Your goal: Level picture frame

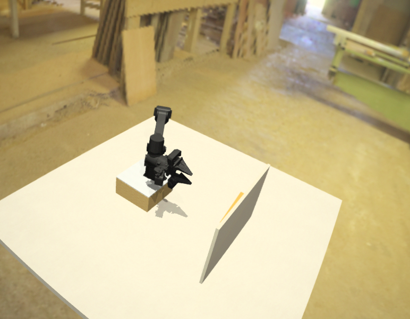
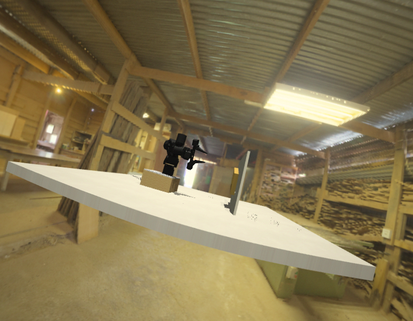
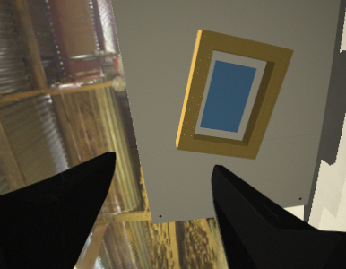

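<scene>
The picture frame lies 200 mm ahead of my gripper tip, 90 mm below it and 10 mm to the right of it. The rest, counted from my gripper tip: wall panel 210 mm ahead, 100 mm below, 10 mm to the right.
</scene>
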